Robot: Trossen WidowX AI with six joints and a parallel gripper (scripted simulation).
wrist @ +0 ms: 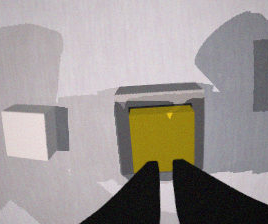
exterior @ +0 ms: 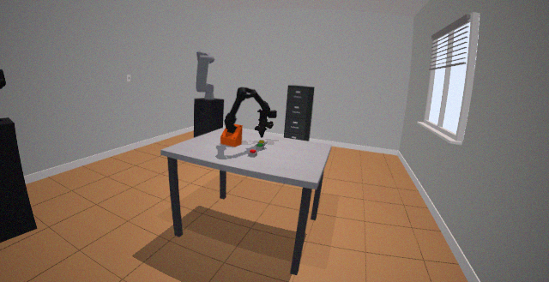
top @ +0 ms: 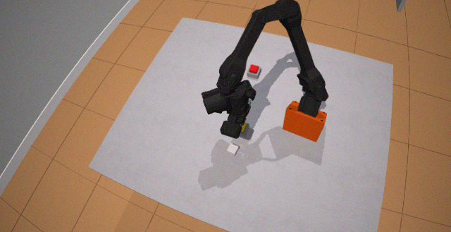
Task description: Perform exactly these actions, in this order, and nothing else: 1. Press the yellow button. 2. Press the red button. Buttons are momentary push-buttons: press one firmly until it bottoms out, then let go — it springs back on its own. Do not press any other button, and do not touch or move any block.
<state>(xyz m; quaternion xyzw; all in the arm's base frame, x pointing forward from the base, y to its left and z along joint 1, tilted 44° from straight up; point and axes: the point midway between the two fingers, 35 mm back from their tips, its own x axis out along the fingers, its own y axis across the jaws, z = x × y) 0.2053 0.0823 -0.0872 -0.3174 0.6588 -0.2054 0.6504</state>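
Now: gripper tip 30 mm above the yellow button. Also, from my gripper tip: green button: 40 mm ahead, 100 mm to the right, 30 mm below; then white block: 10 mm behind, 80 mm to the left, 60 mm below; then red button: 80 mm ahead, 260 mm to the right, 30 mm below.
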